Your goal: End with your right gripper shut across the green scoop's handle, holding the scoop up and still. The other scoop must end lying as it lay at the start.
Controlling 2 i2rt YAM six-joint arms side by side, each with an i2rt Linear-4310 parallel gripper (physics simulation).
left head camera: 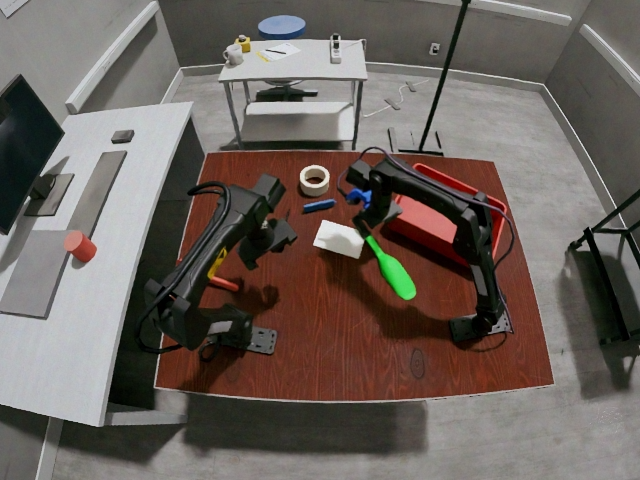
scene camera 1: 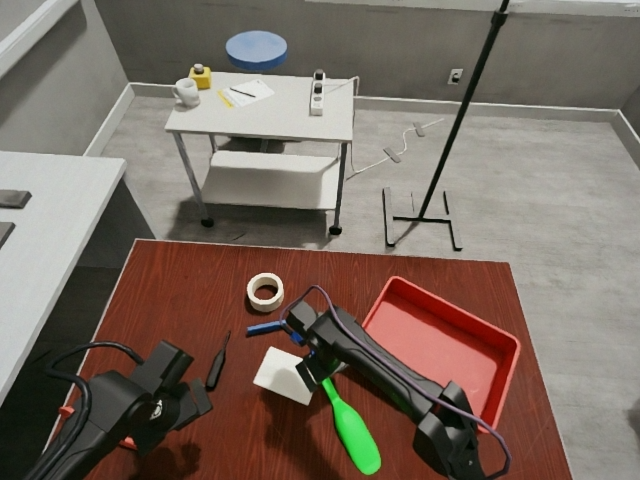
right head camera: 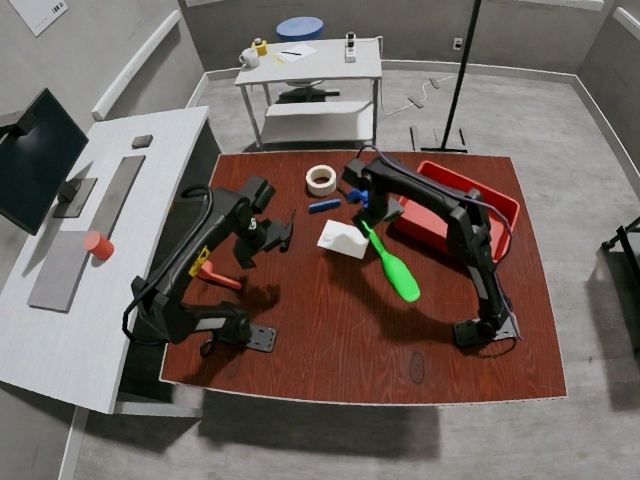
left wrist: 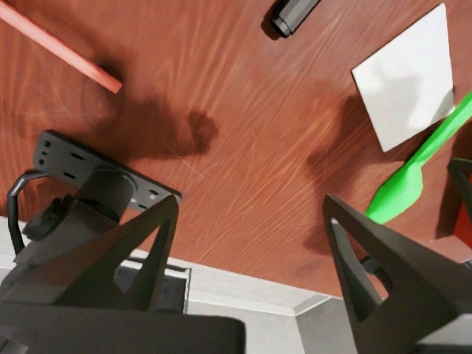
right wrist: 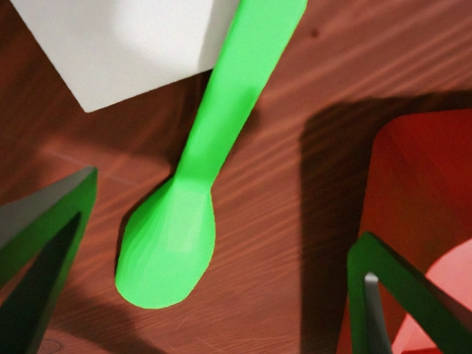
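Seen in the pictures: left gripper, fingertip midpoint: (left head camera: 273, 255) (scene camera 1: 186, 419) (right head camera: 270, 254) (left wrist: 248, 201); right gripper, fingertip midpoint: (left head camera: 375, 229) (scene camera 1: 328, 371) (right head camera: 377, 229) (right wrist: 235, 214); left arm's base, link origin: (left head camera: 242, 336) (right head camera: 243, 334) (left wrist: 116, 180); right arm's base, link origin: (left head camera: 479, 325) (right head camera: 486, 329).
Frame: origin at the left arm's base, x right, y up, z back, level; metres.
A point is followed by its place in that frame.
Observation:
The green scoop (left head camera: 397, 276) @[x 0.423, y 0.026, z -0.243 m] (right head camera: 400, 279) @[x 0.424, y 0.024, z -0.237 m] (scene camera 1: 356, 436) @[x 0.425, y 0.027, z -0.248 m] (left wrist: 400, 192) @[x 0.381, y 0.027, z -0.274 m] (right wrist: 170, 245) @[x 0.387, y 0.030, z -0.293 m] lies on the table, its bowl toward the lower right in the head views; its handle runs up left beside the white card, and its far end is hidden under my right gripper (left head camera: 376, 219) @[x 0.339, y 0.077, z -0.365 m] (right head camera: 377, 219) @[x 0.339, y 0.077, z -0.365 m] (scene camera 1: 323, 366) @[x 0.339, y 0.077, z -0.365 m] (right wrist: 227, 205) @[x 0.339, y 0.077, z -0.365 m]. That gripper is open, above the scoop; bowl and handle show between its fingers in the right wrist view, not gripped. The red scoop (left head camera: 224, 283) @[x -0.083, y 0.030, z -0.142 m] (right head camera: 222, 277) @[x -0.105, y 0.035, z -0.151 m] (scene camera 1: 128, 442) @[x -0.076, y 0.030, z -0.143 m] (left wrist: 65, 52) @[x -0.089, y 0.032, z -0.150 m] lies at the left, partly hidden by the left arm. My left gripper (left head camera: 271, 250) @[x 0.075, y 0.163, z -0.193 m] (left wrist: 248, 201) @[x 0.075, y 0.163, z -0.193 m] is open and empty above the table.
The white card (left head camera: 336, 240) @[x 0.226, y 0.005, z -0.350 m] (right wrist: 125, 40) @[x 0.283, y 0.005, z -0.340 m] lies left of the green handle. A red tray (right head camera: 470, 181) @[x 0.631, y 0.085, z -0.593 m] (scene camera 1: 455, 308) @[x 0.642, y 0.087, z -0.589 m] stands at the right, close to the right gripper. A tape roll (scene camera 1: 251, 299) @[x 0.094, y 0.046, z -0.527 m], a blue marker (left head camera: 319, 206) @[x 0.154, y 0.017, z -0.464 m] and a dark screwdriver (scene camera 1: 217, 366) @[x 0.059, y 0.026, z -0.339 m] lie farther back.

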